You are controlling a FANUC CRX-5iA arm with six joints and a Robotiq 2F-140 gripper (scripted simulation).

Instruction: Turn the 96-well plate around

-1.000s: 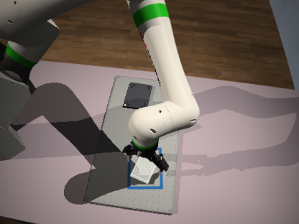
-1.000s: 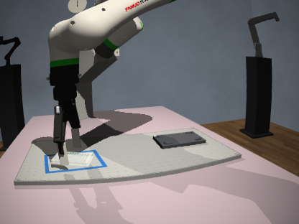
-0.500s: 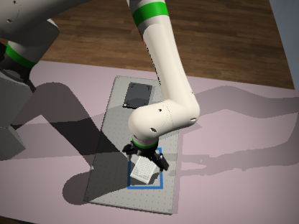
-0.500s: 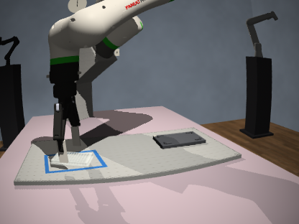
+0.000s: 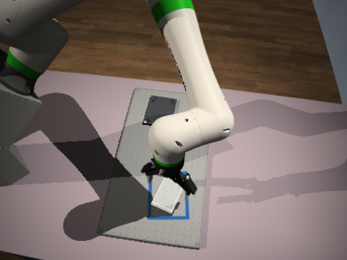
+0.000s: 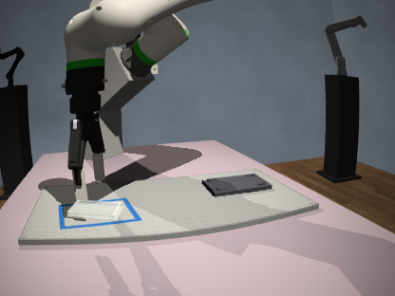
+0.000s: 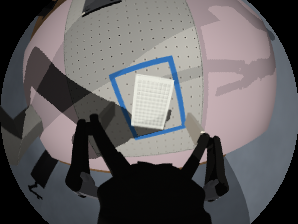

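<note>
Now: the white 96-well plate 6 cm below my hand. From my hand the other things lie so: dark plate nest N1 (14 cm behind, 37 cm to the left, 6 cm below).
</note>
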